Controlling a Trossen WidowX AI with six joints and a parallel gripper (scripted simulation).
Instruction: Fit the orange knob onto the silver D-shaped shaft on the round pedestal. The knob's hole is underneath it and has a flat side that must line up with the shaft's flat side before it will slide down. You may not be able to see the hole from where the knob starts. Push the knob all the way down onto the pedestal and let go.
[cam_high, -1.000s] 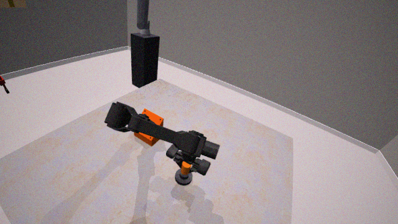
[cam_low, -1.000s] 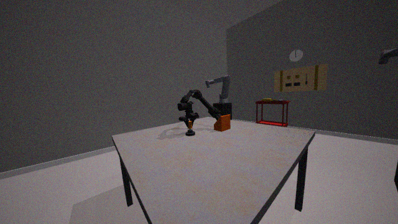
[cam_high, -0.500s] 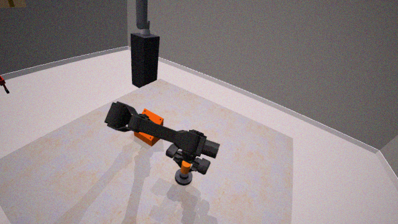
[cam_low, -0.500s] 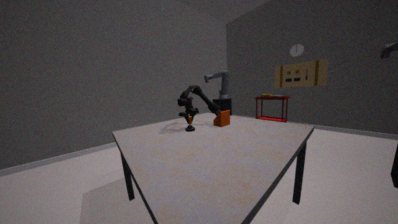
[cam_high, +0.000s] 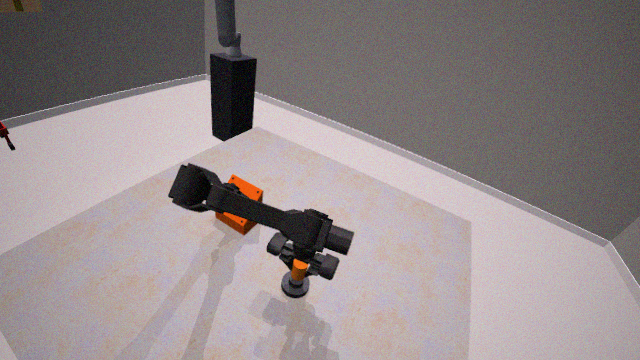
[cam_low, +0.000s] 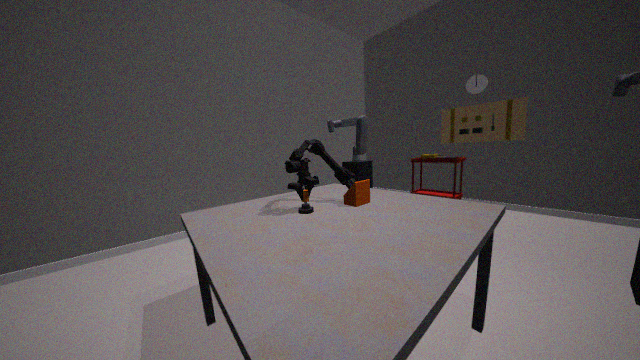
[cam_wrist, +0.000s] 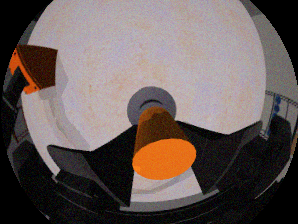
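My gripper tip is now 4 cm above the round dark pedestal. Also, from my gripper tip: orange knob: 3 cm above.
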